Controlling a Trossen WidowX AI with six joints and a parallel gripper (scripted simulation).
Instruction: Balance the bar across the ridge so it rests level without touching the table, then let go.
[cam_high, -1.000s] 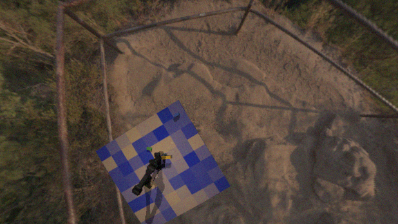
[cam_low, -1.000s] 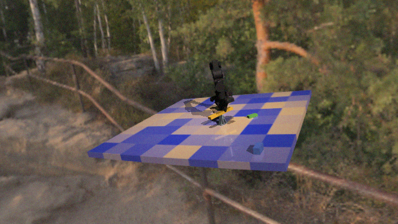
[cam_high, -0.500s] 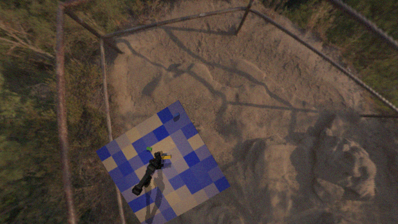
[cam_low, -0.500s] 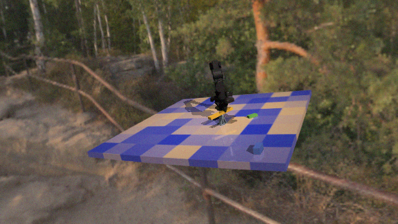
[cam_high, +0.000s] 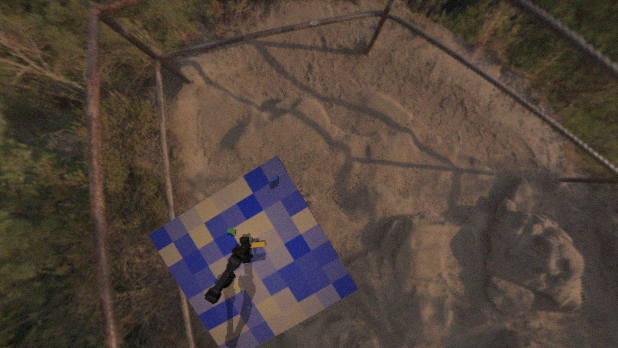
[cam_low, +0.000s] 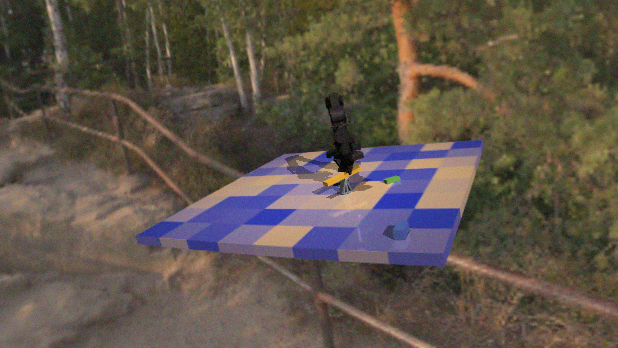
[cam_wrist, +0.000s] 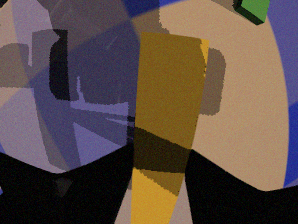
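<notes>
Now: gripper tip 20 mm short of the yellow bar and 10 mm to the left of it. Round my gripper tip: blue cube: 430 mm ahead, 350 mm to the left, 60 mm below; then green block: 100 mm behind, 160 mm to the left, 70 mm below.
</notes>
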